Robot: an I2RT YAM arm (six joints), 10 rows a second.
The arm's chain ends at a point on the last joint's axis. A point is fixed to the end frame.
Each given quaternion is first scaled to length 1.
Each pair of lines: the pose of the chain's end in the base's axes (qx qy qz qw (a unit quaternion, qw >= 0); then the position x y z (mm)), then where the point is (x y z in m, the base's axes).
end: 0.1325 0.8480 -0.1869 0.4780 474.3 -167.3 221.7
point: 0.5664 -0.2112 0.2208
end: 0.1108 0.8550 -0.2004 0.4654 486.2 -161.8 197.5
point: 0.5791 -0.2039 0.1945
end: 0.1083 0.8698 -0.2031 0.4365 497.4 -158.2 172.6
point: 0.5896 -0.2008 0.1634
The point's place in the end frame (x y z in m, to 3 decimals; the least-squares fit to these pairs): -0.048 -0.002 0.090
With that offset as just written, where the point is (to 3 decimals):
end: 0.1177 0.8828 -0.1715 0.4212 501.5 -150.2 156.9
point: 0.594 -0.191 0.142
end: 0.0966 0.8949 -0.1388 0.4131 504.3 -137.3 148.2
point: 0.599 -0.172 0.129
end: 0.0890 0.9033 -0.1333 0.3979 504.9 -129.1 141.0
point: 0.599 -0.162 0.119
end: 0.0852 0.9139 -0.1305 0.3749 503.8 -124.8 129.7
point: 0.597 -0.157 0.102
